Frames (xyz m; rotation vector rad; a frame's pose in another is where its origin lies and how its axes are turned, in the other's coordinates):
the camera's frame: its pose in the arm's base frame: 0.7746 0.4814 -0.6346 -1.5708 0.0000 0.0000
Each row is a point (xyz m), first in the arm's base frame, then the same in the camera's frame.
Working: the arm's base frame: its pose in the camera's frame: -0.7746 -0.6346 -0.4814 1.5708 0.0000 0.0000

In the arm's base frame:
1: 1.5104 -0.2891 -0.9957
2: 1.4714 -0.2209 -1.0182
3: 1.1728 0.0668 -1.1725
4: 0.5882 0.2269 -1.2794
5: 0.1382 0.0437 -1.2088
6: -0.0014 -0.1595 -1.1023
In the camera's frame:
1: 0.7358 0.3611 -0.7705
2: 0.6968 0.3836 -0.7023
3: 0.3982 0.5379 -0.4146
4: -0.1864 0.6448 -0.2545
5: -0.6364 0.5742 -0.4377
6: -0.7760 0.4677 -0.6409

